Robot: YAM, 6 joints.
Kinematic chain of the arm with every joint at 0, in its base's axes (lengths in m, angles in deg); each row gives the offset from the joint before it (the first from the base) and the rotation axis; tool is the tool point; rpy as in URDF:
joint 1: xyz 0 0 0.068 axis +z
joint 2: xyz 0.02 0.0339 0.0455 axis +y
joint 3: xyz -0.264 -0.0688 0 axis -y
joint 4: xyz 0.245 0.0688 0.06 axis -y
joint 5: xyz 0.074 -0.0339 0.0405 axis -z
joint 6: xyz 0.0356 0 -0.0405 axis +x
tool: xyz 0 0 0 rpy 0 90 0
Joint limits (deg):
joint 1: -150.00..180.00
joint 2: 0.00..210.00
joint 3: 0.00..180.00
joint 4: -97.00..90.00
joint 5: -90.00..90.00
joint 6: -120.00..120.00
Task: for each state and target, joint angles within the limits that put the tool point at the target. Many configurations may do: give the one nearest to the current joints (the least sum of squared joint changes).
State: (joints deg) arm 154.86 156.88 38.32 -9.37 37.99 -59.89
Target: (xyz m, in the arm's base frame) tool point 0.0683 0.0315 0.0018
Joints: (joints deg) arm 180.00 199.26 15.15 -7.14 62.23 -59.89
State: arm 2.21 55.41 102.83 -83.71 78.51 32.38
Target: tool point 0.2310 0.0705 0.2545
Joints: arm 25.04 88.15 65.11 -81.47 72.14 32.38
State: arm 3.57 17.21 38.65 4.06 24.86 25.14
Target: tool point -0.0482 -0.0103 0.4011
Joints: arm -9.53 0.00 49.24 -12.31 30.63 25.14
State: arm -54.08 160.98 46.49 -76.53 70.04 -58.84
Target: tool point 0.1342 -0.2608 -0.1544
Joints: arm -56.22 174.36 88.18 -55.48 70.16 -58.84
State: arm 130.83 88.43 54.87 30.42 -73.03 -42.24
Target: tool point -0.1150 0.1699 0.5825
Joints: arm 114.96 73.62 94.04 36.41 -66.17 -42.24
